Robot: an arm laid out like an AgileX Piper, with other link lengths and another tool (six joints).
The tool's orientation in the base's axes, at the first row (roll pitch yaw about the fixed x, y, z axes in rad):
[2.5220 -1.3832 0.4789]
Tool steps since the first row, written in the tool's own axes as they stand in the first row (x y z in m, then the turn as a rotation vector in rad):
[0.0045 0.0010 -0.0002 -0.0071 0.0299 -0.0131]
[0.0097 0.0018 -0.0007 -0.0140 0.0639 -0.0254]
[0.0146 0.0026 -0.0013 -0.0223 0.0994 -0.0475]
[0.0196 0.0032 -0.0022 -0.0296 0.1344 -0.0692]
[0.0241 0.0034 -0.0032 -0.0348 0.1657 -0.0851]
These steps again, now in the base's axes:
[0.0004 -0.0006 0.0046 -0.0179 -0.0282 -0.0017]
[0.0007 -0.0008 0.0098 -0.0355 -0.0604 -0.0030]
[0.0008 -0.0011 0.0148 -0.0632 -0.0929 -0.0039]
[0.0007 -0.0011 0.0199 -0.0902 -0.1248 -0.0040]
[0.0004 -0.0008 0.0245 -0.1107 -0.1538 -0.0033]

